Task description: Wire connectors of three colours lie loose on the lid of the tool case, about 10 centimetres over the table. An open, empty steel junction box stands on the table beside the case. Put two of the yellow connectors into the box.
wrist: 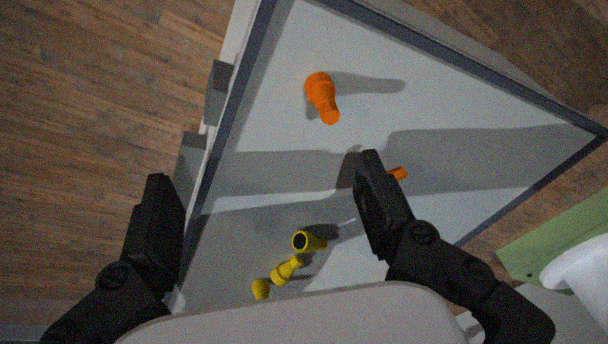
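Observation:
Three yellow connectors show low in the view on the grey lid [450,90] of the tool case. One yellow connector [309,241] has its dark open end toward the camera. A second yellow connector [286,270] lies slanted beside it, and a third yellow connector [260,289] is partly hidden by the pale gripper body at the bottom edge. My gripper [268,181] is open and empty above the lid, its fingers wide apart; the yellow connectors appear below the level of its fingertips in the picture. The steel junction box does not show clearly.
An orange connector [322,97] lies on the upper part of the lid. Another orange connector [398,173] is partly hidden behind the right finger. The lid has a dark raised-looking rim [550,178]. Grey latches [216,92] stick out at the case's left side. A green object [555,237] is at the right.

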